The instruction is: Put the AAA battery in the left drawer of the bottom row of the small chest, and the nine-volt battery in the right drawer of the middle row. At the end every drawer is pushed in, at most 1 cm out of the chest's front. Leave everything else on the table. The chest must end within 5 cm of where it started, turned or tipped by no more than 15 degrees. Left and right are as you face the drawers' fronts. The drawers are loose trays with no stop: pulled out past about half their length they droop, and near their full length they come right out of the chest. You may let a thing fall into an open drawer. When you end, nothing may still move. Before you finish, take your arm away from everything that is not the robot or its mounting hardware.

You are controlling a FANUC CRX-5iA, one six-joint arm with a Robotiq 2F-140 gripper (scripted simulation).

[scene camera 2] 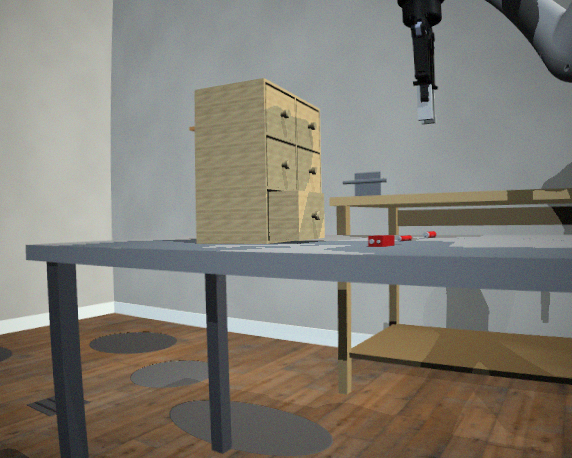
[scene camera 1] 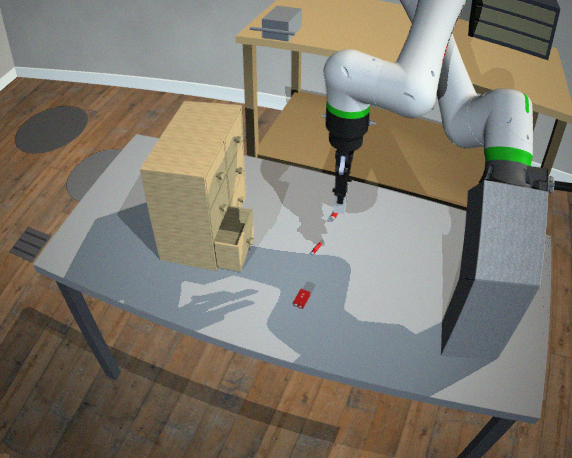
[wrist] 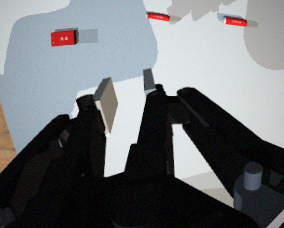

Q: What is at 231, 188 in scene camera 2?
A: A wooden chest.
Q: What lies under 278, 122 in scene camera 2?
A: A drawer.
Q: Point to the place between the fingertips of my gripper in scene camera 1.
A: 340, 206
